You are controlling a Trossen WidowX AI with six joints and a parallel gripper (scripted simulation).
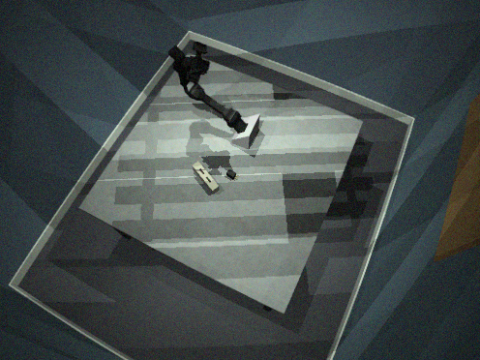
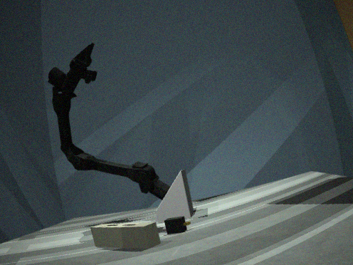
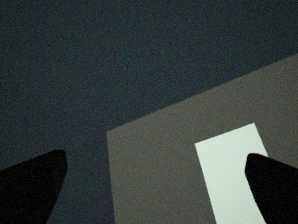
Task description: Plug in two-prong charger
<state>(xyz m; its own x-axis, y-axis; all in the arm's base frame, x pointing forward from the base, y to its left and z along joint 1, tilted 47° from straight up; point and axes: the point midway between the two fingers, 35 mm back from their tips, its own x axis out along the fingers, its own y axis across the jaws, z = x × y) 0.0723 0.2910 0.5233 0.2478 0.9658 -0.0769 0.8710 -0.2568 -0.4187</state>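
Now: gripper tip 200 mm short of the black two-prong charger, 220 mm to the right of it and 660 mm above it.
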